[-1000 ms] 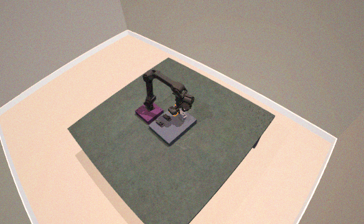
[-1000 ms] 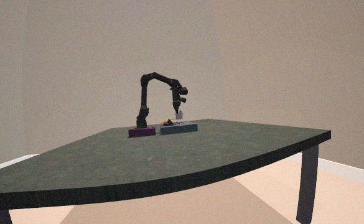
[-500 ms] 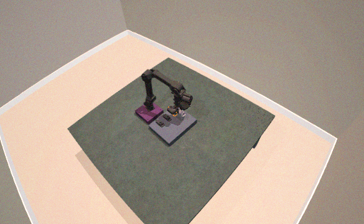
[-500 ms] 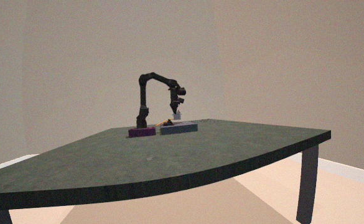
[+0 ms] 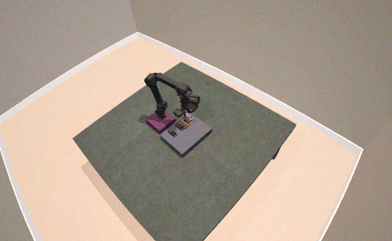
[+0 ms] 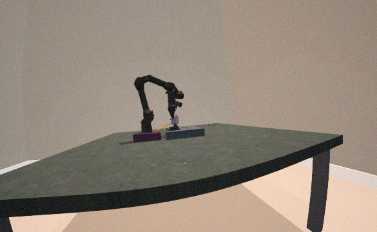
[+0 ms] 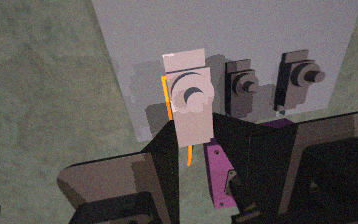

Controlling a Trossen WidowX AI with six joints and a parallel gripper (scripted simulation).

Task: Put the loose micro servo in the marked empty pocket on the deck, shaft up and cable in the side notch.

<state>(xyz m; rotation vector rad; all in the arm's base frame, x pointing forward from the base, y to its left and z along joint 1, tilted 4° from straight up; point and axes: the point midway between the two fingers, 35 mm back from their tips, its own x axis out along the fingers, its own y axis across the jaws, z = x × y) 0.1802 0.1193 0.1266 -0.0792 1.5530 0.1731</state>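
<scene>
Now: gripper tip 110 mm short of the grey deck, 60 mm to the left of it and 100 mm above it.
</scene>
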